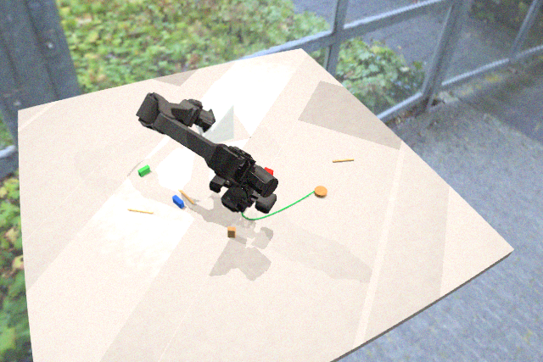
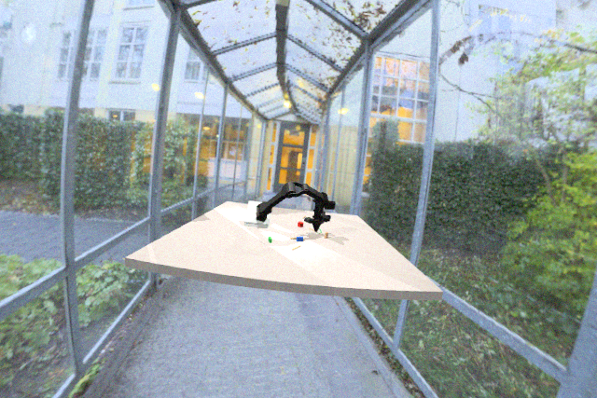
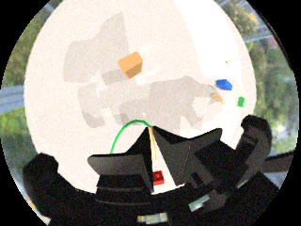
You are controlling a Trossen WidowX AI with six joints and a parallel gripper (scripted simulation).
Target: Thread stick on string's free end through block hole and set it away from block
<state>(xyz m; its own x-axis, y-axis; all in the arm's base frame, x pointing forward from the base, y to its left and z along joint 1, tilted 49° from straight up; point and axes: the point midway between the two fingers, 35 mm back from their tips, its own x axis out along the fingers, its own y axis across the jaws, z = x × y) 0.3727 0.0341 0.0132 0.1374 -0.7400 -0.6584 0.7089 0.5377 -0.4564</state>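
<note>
Now: the red block 12 cm to the left of my gripper tip and 12 cm behind it. Round my gripper tip: wooden block: 7 cm ahead, 5 cm to the right; then thin wooden stick: 1 cm to the left, 1 cm behind; then blue block: 17 cm to the right, 9 cm behind.
</note>
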